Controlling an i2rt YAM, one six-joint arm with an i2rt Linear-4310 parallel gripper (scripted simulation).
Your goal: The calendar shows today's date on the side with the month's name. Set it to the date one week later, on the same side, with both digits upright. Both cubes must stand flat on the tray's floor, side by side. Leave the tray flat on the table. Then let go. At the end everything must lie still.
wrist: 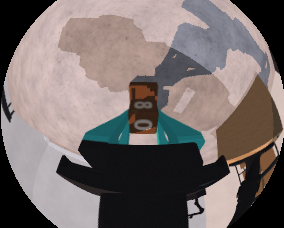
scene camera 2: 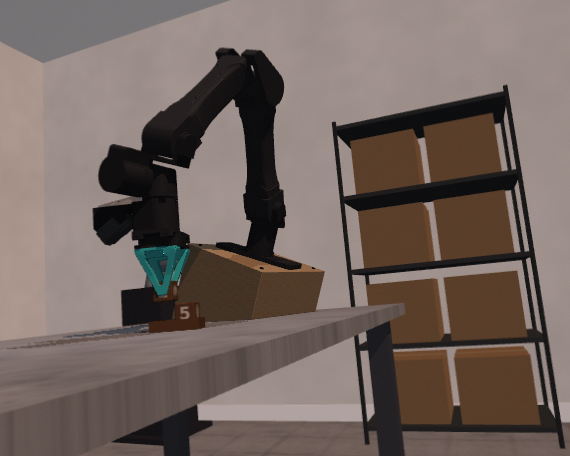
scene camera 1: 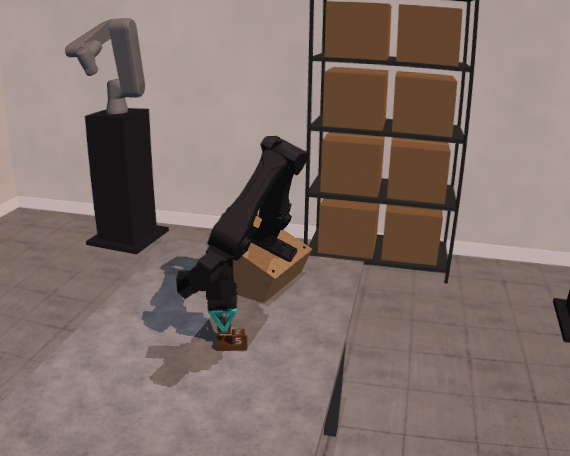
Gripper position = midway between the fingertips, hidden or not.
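Note:
My gripper is visible at (scene camera 2: 165,295), (scene camera 1: 224,327) and (wrist: 143,113). A brown cube (wrist: 143,114) is visible too.

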